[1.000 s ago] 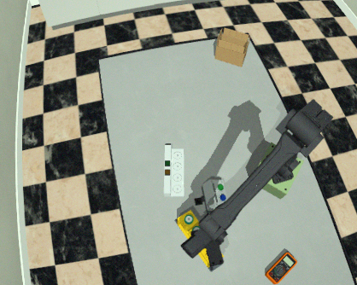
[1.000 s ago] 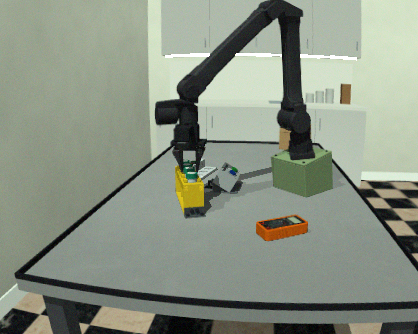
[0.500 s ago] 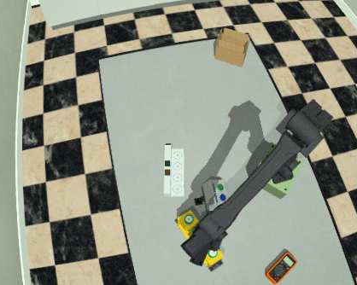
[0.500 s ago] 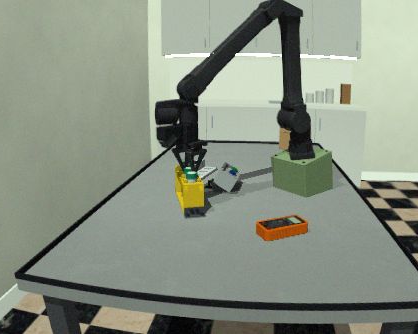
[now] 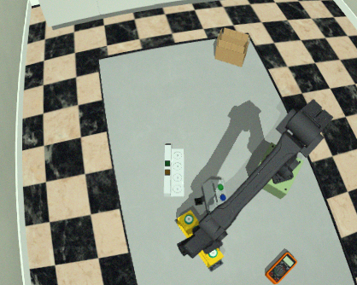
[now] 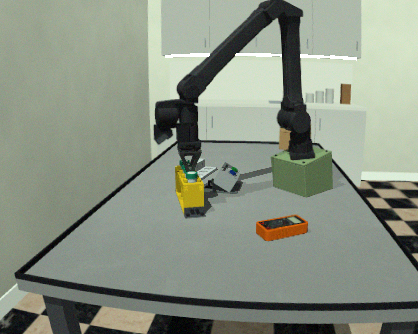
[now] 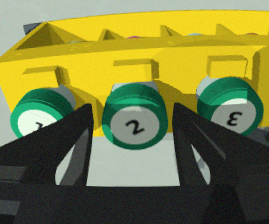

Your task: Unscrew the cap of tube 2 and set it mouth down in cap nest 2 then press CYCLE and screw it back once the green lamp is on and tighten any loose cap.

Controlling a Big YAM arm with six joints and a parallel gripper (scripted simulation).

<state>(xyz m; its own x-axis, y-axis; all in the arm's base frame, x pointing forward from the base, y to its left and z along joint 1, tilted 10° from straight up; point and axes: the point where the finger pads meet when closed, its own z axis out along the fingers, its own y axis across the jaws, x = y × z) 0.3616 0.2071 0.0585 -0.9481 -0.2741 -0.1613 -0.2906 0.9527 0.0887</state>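
Right now my hand is right at the cap. From my hand the other things lie so: grey key housing 100 mm behind, 190 mm to the right, 60 mm below; green READY key 120 mm behind, 210 mm to the right, 50 mm below; blue cycle key 120 mm behind, 170 mm to the right, 50 mm below.
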